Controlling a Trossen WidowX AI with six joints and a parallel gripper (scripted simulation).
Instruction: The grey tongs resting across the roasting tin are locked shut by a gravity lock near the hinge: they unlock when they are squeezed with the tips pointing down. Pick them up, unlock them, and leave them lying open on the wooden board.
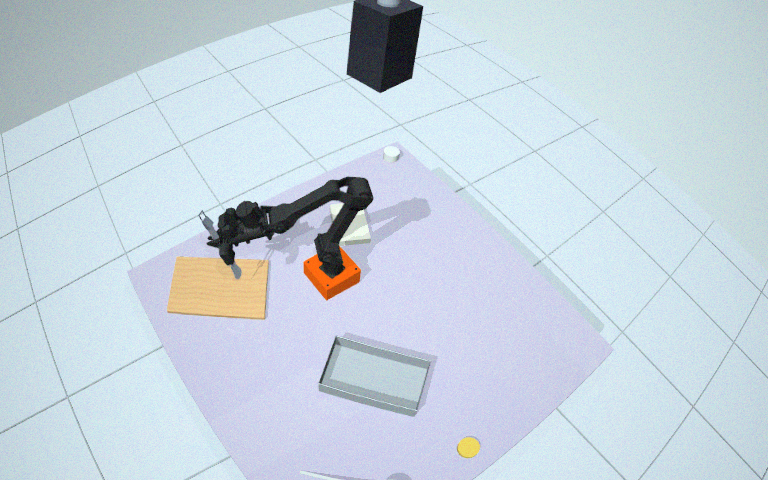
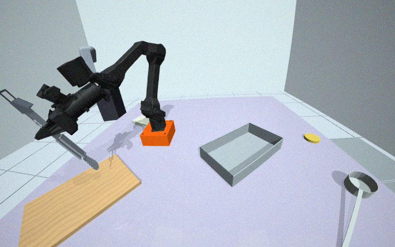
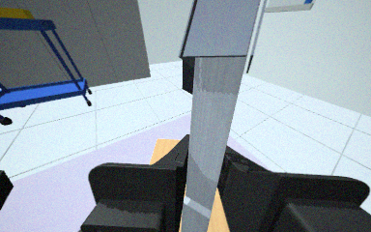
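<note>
The wooden board lies 24 cm below my gripper tip. Round my gripper tip: white cylinder 94 cm to the left, 23 cm below, 5 cm behind; then cream block 54 cm to the left, 24 cm below, 10 cm ahead; then roasting tin 60 cm ahead, 22 cm below, 15 cm to the left.
</note>
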